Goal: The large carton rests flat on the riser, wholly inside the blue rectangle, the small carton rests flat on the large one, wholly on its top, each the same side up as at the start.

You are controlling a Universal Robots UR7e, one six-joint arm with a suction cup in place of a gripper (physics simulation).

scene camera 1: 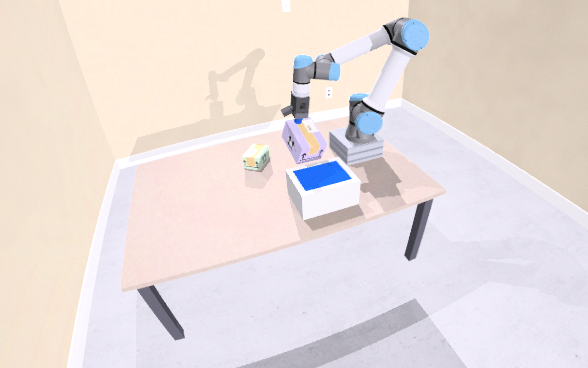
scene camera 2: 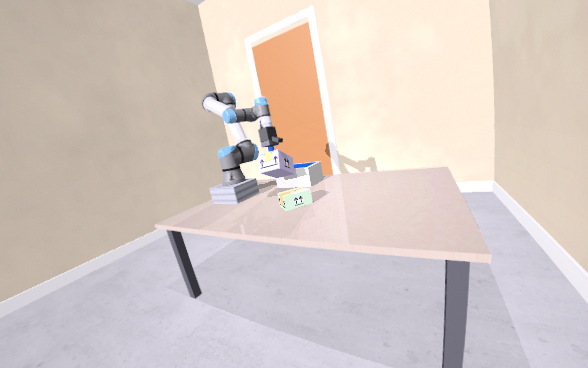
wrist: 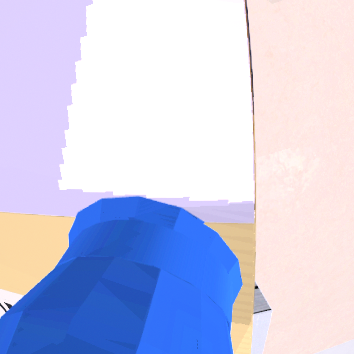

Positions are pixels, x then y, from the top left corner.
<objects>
large carton: scene camera 1; scene camera 2 276,164; wrist
same spot on large carton: (wrist: pixel 161 106) = (scene camera 1: pixel 291 121)
</objects>
